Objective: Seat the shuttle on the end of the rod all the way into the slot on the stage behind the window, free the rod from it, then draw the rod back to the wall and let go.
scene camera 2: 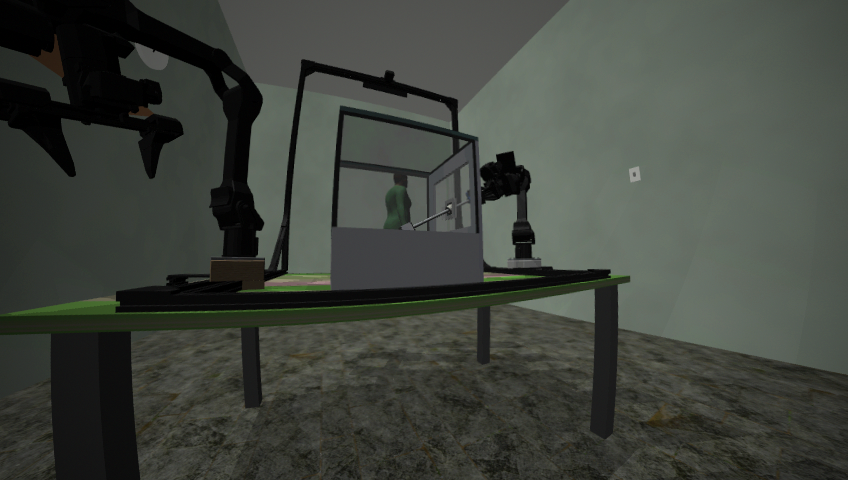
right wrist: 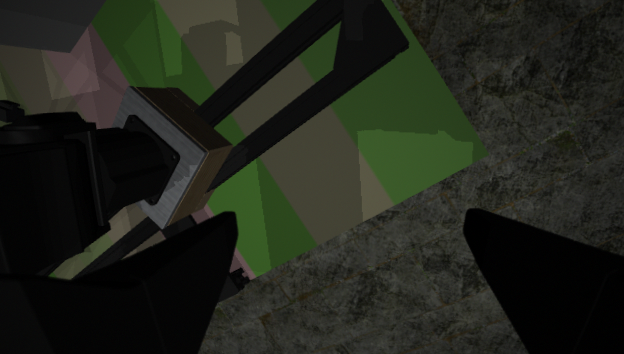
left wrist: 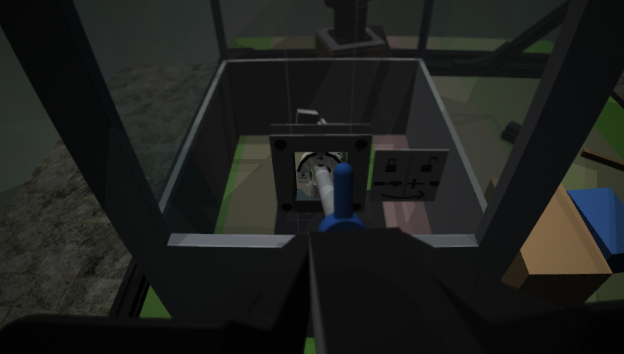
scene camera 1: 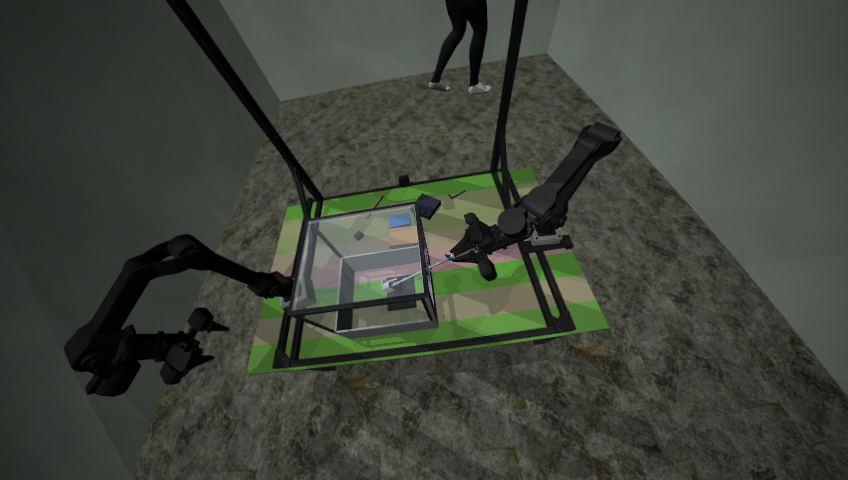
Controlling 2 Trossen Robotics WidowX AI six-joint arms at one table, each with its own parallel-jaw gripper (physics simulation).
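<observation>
My left gripper is shut on the rod outside the enclosure, behind its blue handle. The rod slopes down through the square window frame. At its inner end is the pale shuttle, partly hidden in the left wrist view. In scene camera 1 the shuttle appears over the edge of a dark block, possibly the stage. The slot and any contact are unclear. My right gripper is open and empty, off the table's edge.
The enclosure's grey wall stands on the striped table. A lock-symbol sign is right of the window. A tan box, a blue box and a dark block lie beyond the low tray. Black frame posts surround the table.
</observation>
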